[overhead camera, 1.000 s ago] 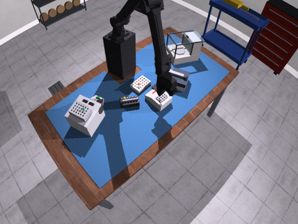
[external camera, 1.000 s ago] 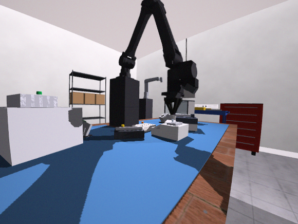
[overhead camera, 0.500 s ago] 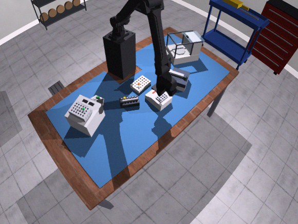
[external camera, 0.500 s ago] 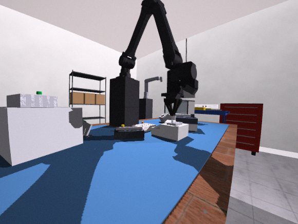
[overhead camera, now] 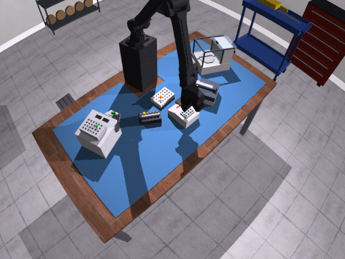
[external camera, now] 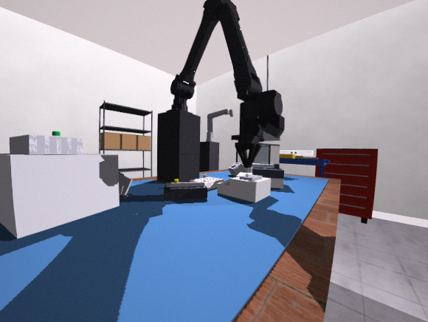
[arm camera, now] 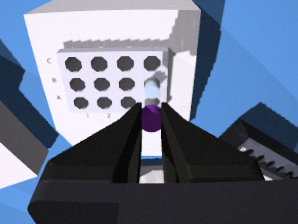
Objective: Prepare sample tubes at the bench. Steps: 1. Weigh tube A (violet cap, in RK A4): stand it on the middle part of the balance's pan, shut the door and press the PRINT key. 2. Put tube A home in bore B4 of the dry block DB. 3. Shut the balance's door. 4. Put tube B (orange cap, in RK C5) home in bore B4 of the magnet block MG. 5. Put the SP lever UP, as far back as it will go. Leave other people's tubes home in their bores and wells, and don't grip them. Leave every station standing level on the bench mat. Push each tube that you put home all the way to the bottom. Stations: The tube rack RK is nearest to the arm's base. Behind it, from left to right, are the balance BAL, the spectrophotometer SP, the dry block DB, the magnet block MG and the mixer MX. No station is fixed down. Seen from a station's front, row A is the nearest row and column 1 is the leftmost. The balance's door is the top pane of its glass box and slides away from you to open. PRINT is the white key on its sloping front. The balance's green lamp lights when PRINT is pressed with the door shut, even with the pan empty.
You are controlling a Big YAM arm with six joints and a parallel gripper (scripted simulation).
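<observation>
Right now the violet-capped tube is 2 cm below my hand. From my hand the other things lie so: magnet block MG (14 cm behind, 13 cm to the right, 9 cm below); tube rack RK (21 cm behind, 9 cm below, 3 cm to the left); dry block (8 cm below, 3 cm to the left, 2 cm behind).
</observation>
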